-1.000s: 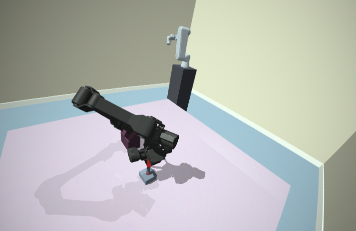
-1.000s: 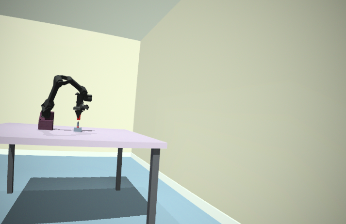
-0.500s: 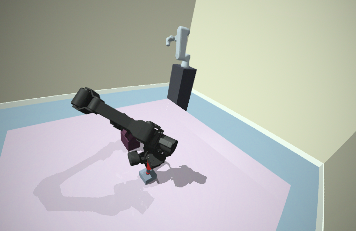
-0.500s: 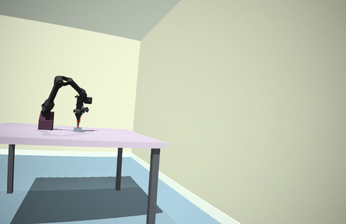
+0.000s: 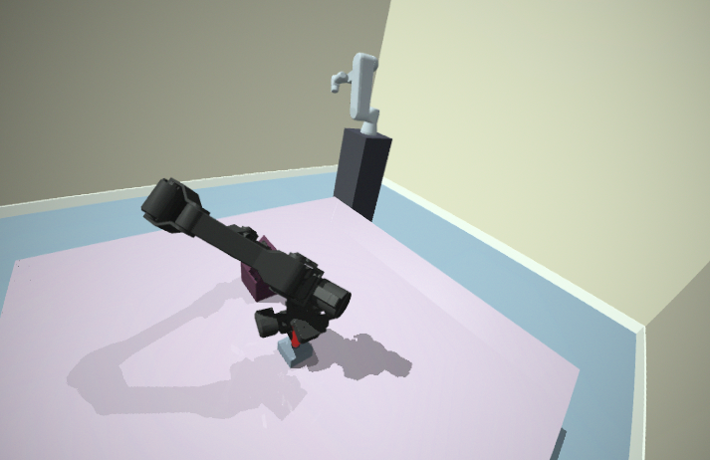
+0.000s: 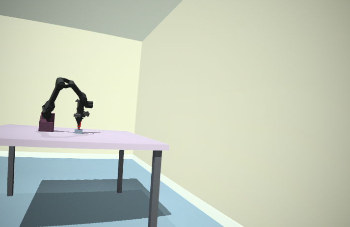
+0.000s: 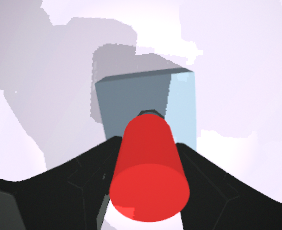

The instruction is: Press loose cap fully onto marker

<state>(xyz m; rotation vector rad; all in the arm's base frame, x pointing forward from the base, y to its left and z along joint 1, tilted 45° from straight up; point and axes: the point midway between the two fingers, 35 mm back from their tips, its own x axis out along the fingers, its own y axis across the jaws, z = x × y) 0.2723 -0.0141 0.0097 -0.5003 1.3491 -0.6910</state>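
The red cap is 10 mm above my gripper tip. Also, from my gripper tip: holder block (50 mm below).
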